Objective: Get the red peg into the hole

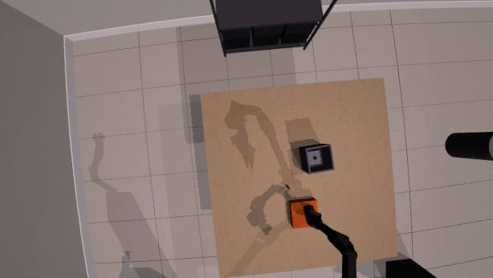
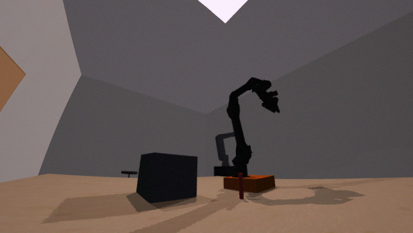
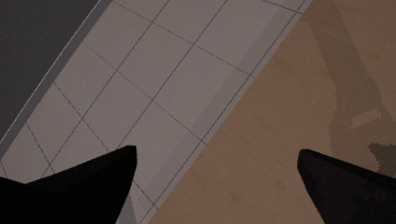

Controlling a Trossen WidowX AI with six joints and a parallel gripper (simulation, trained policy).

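My gripper tip is now 430 mm short of the red peg, 380 mm above it and 10 mm to the right of it. Round my gripper tip: light grey plate (620 mm ahead, 380 mm below, 180 mm to the right).
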